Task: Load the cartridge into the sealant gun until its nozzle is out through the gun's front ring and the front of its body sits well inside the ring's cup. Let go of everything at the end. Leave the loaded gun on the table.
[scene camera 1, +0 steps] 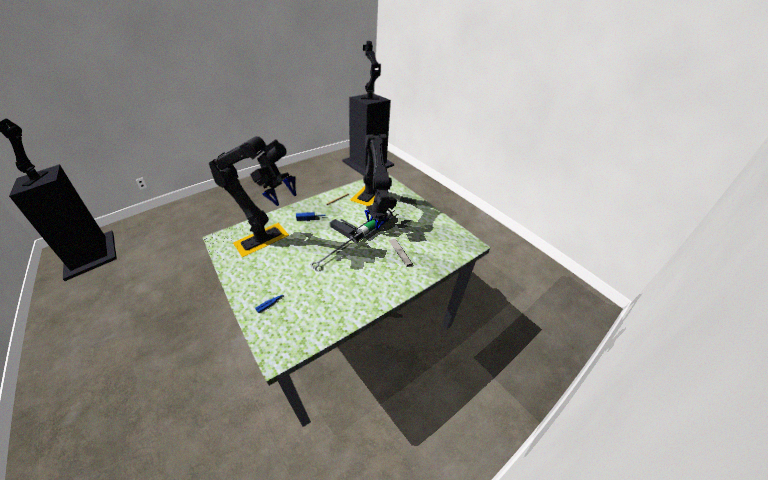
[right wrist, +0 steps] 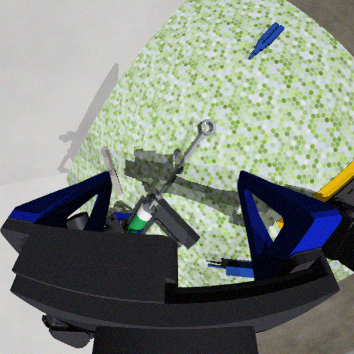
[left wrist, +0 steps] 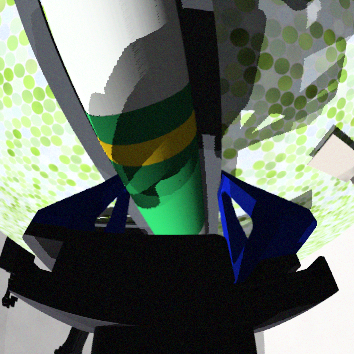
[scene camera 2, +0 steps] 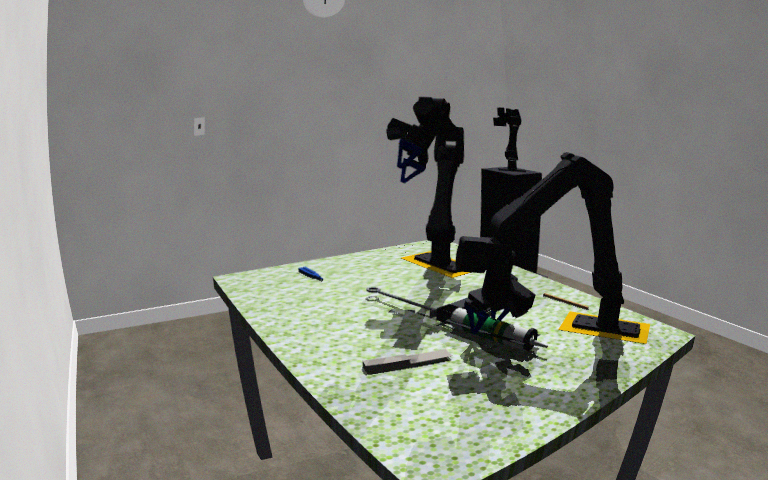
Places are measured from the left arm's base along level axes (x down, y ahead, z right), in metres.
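Pixels of known places: left gripper, fingertip midpoint: (scene camera 1: 373, 226) (right wrist: 137, 221) (left wrist: 173, 177) (scene camera 2: 483, 329); right gripper, fingertip midpoint: (scene camera 1: 286, 200) (right wrist: 174, 177) (scene camera 2: 400, 175); left arm's base at its link origin: (scene camera 1: 370, 192) (scene camera 2: 606, 327); right arm's base at its link origin: (scene camera 1: 261, 239) (scene camera 2: 440, 263).
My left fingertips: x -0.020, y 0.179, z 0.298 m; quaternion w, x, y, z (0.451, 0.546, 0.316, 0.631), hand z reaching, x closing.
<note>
For each thing: its middle in the pictures, then the offset to it from my left fingertips. "spot": a spot on its surface instead.
- white cartridge at the middle of its body: (left wrist: 146, 125) (scene camera 2: 500, 332) (right wrist: 132, 230) (scene camera 1: 378, 221) dy +0.006, dx -0.005, dz -0.048 m
- thin nozzle tip at a spot on its surface: (scene camera 2: 542, 344) spot: dy +0.038, dx -0.008, dz -0.167 m
- front ring at a spot on its surface: (scene camera 2: 530, 338) spot: dy +0.029, dx -0.013, dz -0.132 m
- pale bar at the middle of its body: (scene camera 2: 407, 359) (right wrist: 110, 169) (scene camera 1: 400, 251) dy +0.195, dx +0.012, dz +0.090 m
- brown stick at the middle of its body: (scene camera 2: 565, 301) (scene camera 1: 337, 199) dy -0.308, dx +0.016, dz -0.139 m
The sealant gun (scene camera 1: 342, 228) (scene camera 2: 399, 298) (left wrist: 202, 75) (right wrist: 177, 227) lies on the table, its pull rod and loop toward the left in both scene views. The green and white cartridge (scene camera 1: 369, 225) (scene camera 2: 512, 335) (left wrist: 170, 215) (right wrist: 136, 222) lies along its cradle. In scene camera 2, a thin nozzle tip (scene camera 2: 542, 344) shows beyond the front ring (scene camera 2: 530, 338). How deep the body sits in the cup is unclear. My left gripper (scene camera 1: 378, 218) (scene camera 2: 488, 323) (left wrist: 173, 177) is shut on the cartridge, fingers at both sides. My right gripper (scene camera 1: 285, 199) (scene camera 2: 403, 172) (right wrist: 174, 177) is open, high above the table.
A pale bar (scene camera 1: 401, 253) (scene camera 2: 406, 362) (left wrist: 336, 155) (right wrist: 111, 167) lies near the gun. A blue tool (scene camera 1: 269, 303) (scene camera 2: 310, 273) (right wrist: 267, 40) lies near the table's edge, another blue tool (scene camera 1: 305, 216) (right wrist: 240, 270) between the arm bases. A brown stick (scene camera 1: 337, 199) (scene camera 2: 565, 301) lies behind.
</note>
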